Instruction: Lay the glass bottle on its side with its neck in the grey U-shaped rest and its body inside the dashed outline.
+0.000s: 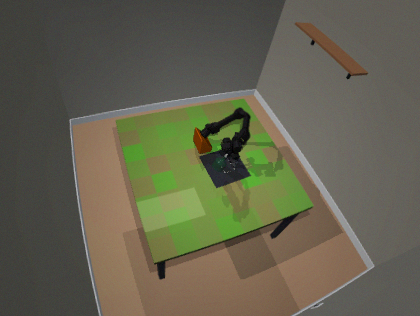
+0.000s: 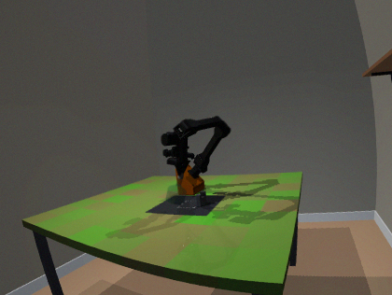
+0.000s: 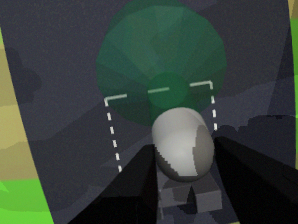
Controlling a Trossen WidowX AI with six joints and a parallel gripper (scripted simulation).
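The green glass bottle is 5 cm below my gripper tip and 2 cm to the right of it. Round my gripper tip: dark mat: 15 cm below, 2 cm to the left.
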